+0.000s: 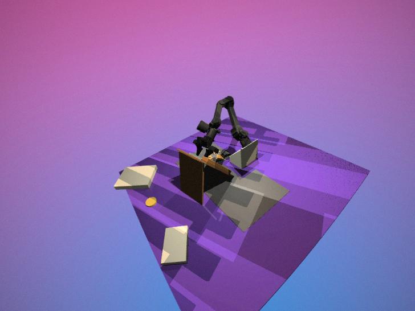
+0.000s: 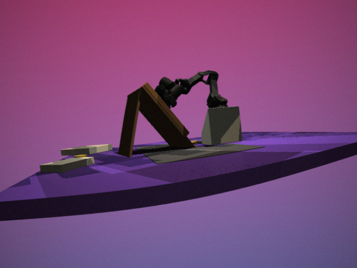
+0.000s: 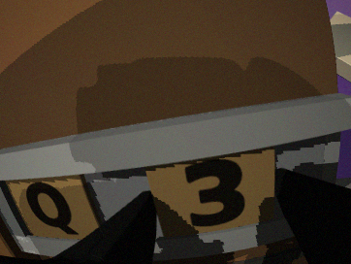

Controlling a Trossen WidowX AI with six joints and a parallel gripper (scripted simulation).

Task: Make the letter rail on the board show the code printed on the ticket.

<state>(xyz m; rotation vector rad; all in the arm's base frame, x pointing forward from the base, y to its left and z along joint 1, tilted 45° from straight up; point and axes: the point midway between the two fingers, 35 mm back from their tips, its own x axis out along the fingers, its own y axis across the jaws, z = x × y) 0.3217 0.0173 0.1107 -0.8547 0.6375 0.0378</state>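
Right now my gripper tip is 80 mm above the white ticket, 70 mm past it and 40 mm to the right of it. Round my gripper tip: letter tile right at my gripper tip; then grey mat 170 mm below, 150 mm behind, 70 mm to the left; then yellow disc 390 mm ahead, 170 mm below, 30 mm to the right.
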